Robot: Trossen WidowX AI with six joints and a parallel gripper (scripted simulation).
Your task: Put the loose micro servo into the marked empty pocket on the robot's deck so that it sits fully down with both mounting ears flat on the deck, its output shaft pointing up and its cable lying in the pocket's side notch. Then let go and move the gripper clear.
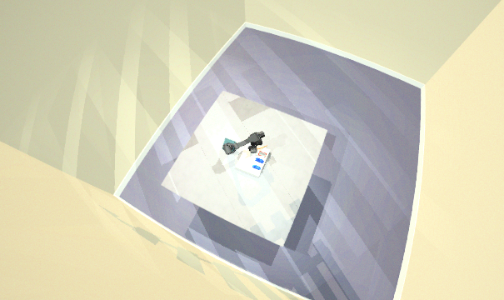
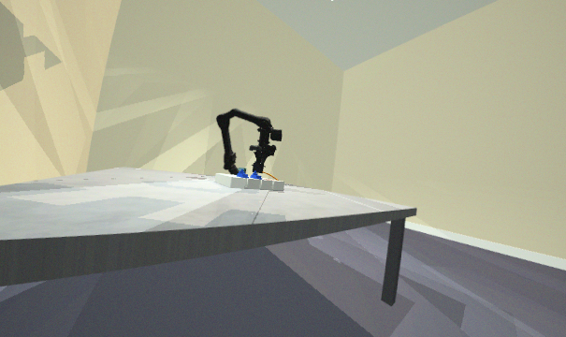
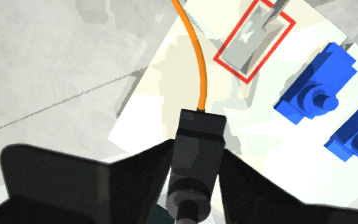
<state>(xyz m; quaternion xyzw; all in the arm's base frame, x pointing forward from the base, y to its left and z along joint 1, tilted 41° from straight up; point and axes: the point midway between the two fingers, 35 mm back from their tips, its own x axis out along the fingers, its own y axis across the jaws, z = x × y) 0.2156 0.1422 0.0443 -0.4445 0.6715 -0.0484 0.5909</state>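
Right now the deck is 8 cm to the right of my gripper tip and 10 cm below it.
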